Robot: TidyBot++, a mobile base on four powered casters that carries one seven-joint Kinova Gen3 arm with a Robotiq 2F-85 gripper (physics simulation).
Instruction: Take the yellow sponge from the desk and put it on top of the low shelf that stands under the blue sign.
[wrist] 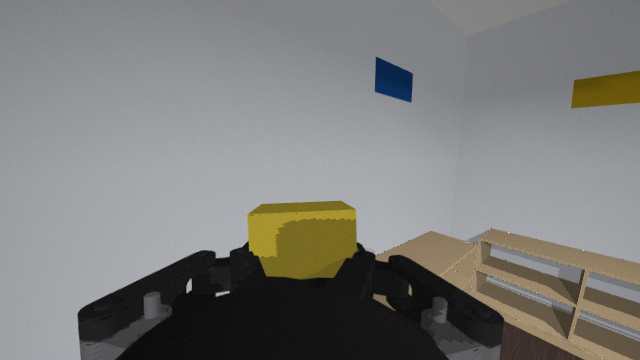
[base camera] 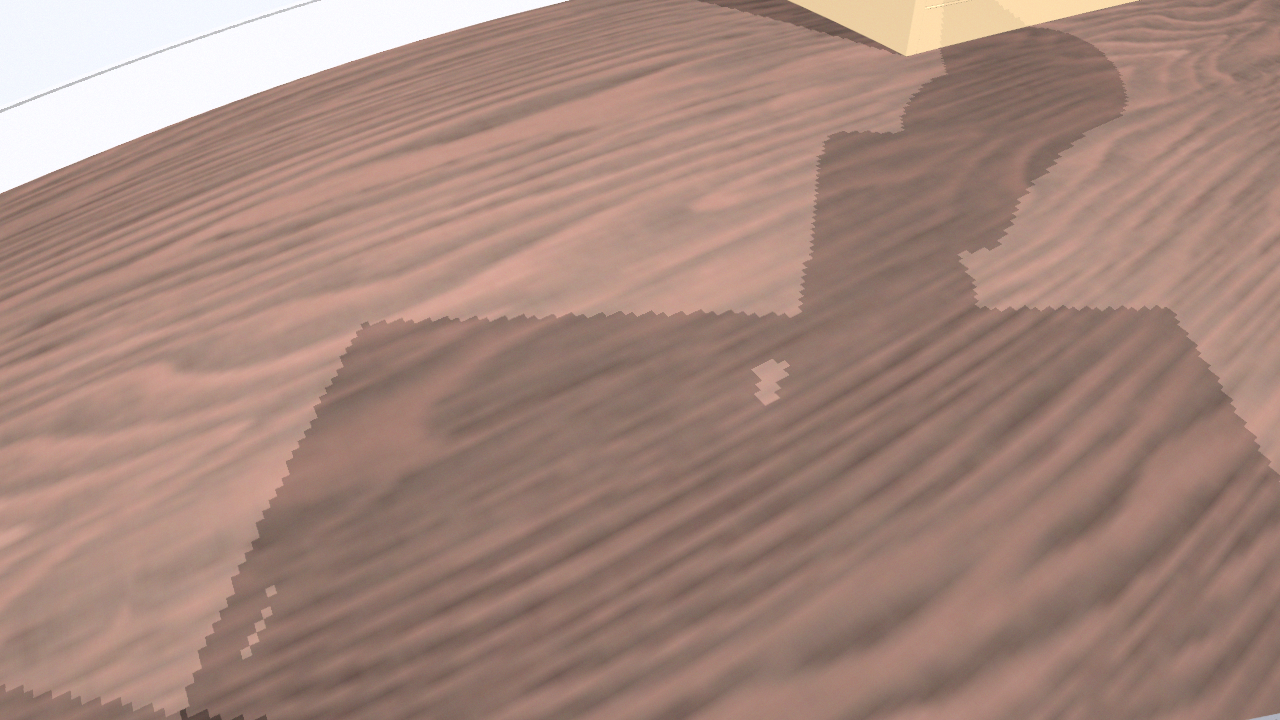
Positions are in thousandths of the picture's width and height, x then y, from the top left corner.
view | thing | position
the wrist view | my gripper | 477,688
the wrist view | yellow sponge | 476,668
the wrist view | blue sign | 612,224
